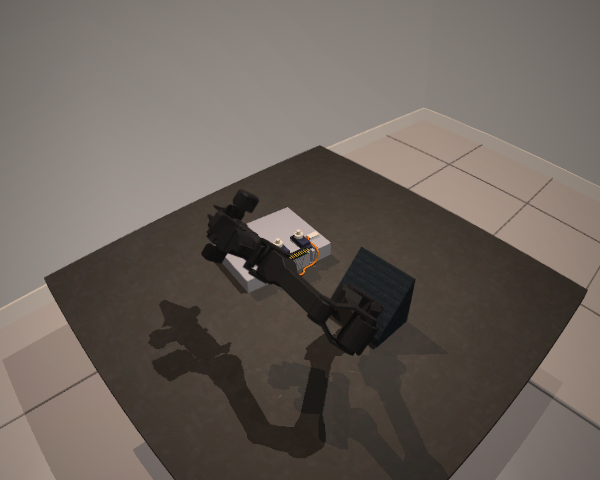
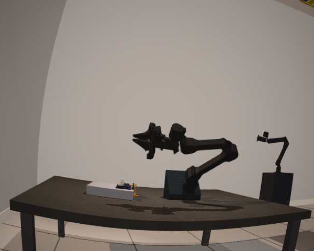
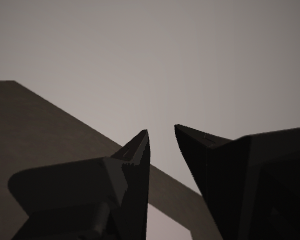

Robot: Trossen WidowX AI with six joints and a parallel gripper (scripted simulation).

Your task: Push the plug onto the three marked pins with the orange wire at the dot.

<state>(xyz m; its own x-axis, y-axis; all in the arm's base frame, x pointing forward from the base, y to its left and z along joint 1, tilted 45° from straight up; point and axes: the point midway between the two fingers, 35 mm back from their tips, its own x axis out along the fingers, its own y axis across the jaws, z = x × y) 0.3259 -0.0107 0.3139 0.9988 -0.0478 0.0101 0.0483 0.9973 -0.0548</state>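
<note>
Now: the blue band 24 cm below my gripper tip, 17 cm to the right of it and 4 cm behind it. Round my gripper tip: holder: 28 cm below, 23 cm to the right, 11 cm ahead.
</note>
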